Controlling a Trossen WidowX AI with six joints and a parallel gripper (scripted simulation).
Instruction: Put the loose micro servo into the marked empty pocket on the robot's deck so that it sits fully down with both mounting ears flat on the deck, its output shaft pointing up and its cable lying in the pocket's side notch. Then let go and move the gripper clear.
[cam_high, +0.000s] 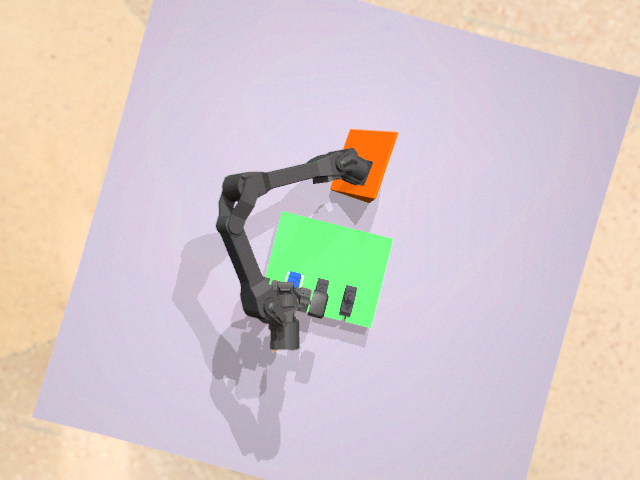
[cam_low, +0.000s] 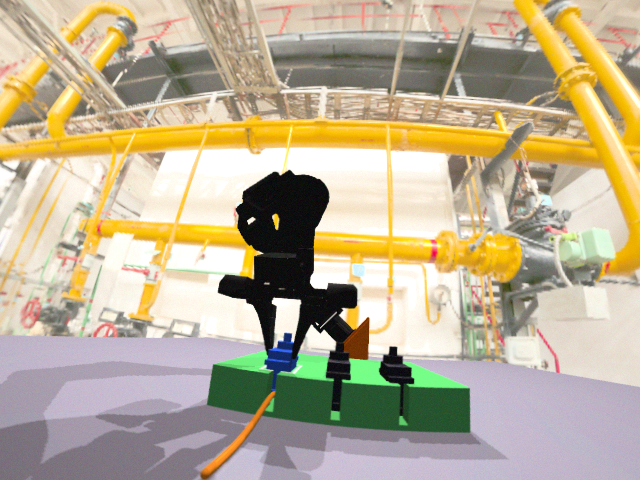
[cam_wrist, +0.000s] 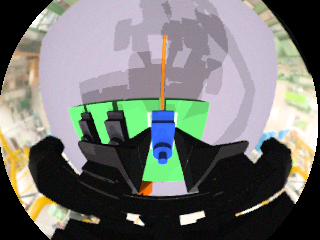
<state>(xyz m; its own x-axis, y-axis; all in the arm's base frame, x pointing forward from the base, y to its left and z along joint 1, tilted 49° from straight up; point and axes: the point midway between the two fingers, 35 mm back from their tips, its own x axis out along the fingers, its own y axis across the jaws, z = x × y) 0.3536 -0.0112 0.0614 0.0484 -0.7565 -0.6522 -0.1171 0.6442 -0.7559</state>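
The green deck lies 13 cm behind my gripper tip, 6 cm to the left of it and 4 cm below it.
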